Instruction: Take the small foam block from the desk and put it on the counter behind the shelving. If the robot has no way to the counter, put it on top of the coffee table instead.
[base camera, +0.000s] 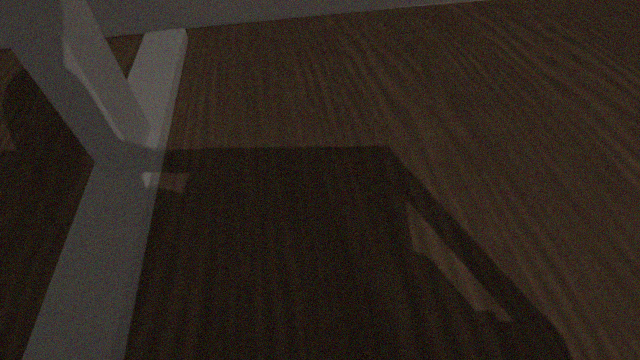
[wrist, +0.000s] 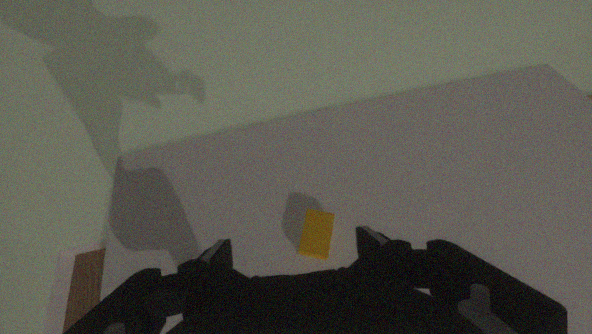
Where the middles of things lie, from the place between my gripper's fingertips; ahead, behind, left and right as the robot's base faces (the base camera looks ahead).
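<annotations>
There is the small yellow foam block (wrist: 315, 241), and my hand is 33 cm above it, 8 cm short of it and 5 cm to the left of it.
</annotations>
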